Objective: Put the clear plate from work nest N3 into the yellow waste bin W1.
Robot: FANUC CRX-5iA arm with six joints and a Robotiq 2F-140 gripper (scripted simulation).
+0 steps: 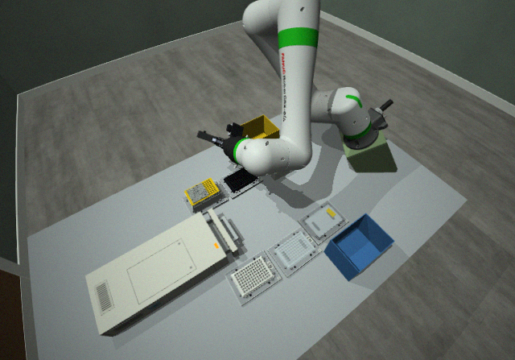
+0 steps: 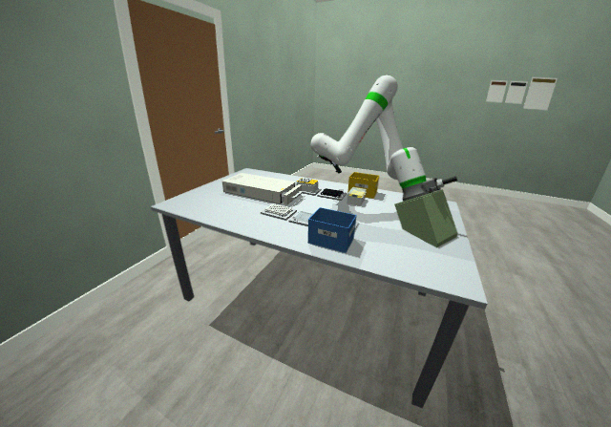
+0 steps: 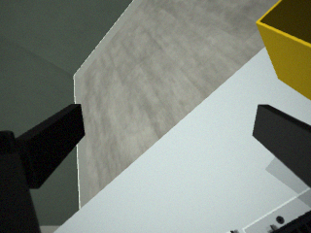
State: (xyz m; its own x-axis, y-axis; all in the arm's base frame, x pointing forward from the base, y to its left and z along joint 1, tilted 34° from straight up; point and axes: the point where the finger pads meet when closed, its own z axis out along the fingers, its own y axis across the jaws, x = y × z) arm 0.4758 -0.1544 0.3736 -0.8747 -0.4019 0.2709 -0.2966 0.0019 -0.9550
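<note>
Now: hand 9 cm past the clear plate, 49 cm to the right of it and 17 cm above it. From my hand the other things lie so: yellow waste bin: 21 cm behind, 4 cm to the right, 15 cm below; yellow tube rack: 12 cm ahead, 12 cm to the left, 13 cm below; black plate: 5 cm behind, 11 cm to the left, 16 cm below.
</note>
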